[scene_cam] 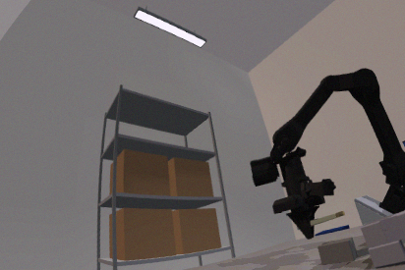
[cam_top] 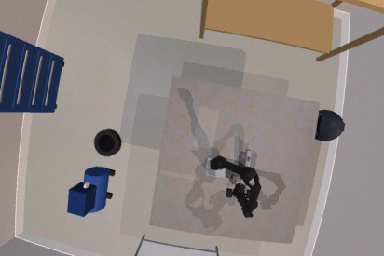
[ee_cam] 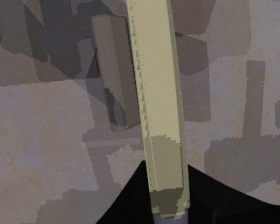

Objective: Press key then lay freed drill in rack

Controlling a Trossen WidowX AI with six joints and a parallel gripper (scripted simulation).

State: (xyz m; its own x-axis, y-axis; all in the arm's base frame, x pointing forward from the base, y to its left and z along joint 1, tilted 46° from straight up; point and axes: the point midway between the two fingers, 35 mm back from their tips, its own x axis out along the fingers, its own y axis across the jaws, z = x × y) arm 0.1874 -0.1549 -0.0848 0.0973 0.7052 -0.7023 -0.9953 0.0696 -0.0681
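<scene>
Right now the drill is 40 mm to the left of my gripper tip and 30 mm above it. Round my gripper tip: dark grey block 70 mm ahead, 220 mm to the left, 10 mm below; blue-grey key 70 mm ahead, 250 mm to the left, 10 mm below; rack 10 mm behind, 50 mm to the left, 40 mm below.
</scene>
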